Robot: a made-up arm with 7 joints. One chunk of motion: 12 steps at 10 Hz.
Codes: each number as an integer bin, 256 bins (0 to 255) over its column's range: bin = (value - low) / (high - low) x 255, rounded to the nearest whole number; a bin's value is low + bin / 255 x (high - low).
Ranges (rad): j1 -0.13..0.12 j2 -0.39..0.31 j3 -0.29..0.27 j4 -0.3..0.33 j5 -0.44..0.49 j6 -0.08..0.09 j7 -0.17..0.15
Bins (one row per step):
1: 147 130 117 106 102 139 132
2: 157 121 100 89 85 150 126
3: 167 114 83 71 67 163 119
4: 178 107 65 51 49 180 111
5: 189 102 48 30 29 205 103
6: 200 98 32 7 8 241 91
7: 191 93 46 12 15 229 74
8: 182 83 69 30 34 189 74
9: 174 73 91 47 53 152 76
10: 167 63 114 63 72 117 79
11: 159 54 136 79 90 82 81
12: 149 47 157 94 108 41 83
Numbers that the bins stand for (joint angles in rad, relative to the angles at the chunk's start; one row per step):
1: 0.0141 -0.0331 -0.0331 -0.0381 -0.0680 0.0127 -0.0044
2: 0.0239 -0.0578 -0.0704 -0.0801 -0.1300 0.0200 -0.0119
3: 0.0337 -0.0771 -0.1077 -0.1246 -0.1956 0.0287 -0.0207
4: 0.0445 -0.0963 -0.1473 -0.1740 -0.2613 0.0400 -0.0307
5: 0.0553 -0.1100 -0.1846 -0.2259 -0.3342 0.0567 -0.0407
6: 0.0661 -0.1210 -0.2197 -0.2827 -0.4108 0.0807 -0.0558
7: 0.0573 -0.1347 -0.1890 -0.2704 -0.3853 0.0727 -0.0771
8: 0.0484 -0.1622 -0.1385 -0.2259 -0.3160 0.0460 -0.0771
9: 0.0406 -0.1896 -0.0902 -0.1839 -0.2467 0.0213 -0.0746
10: 0.0337 -0.2171 -0.0396 -0.1444 -0.1774 -0.0020 -0.0709
11: 0.0259 -0.2418 0.0087 -0.1048 -0.1118 -0.0253 -0.0684
12: 0.0161 -0.2610 0.0548 -0.0678 -0.0461 -0.0527 -0.0658

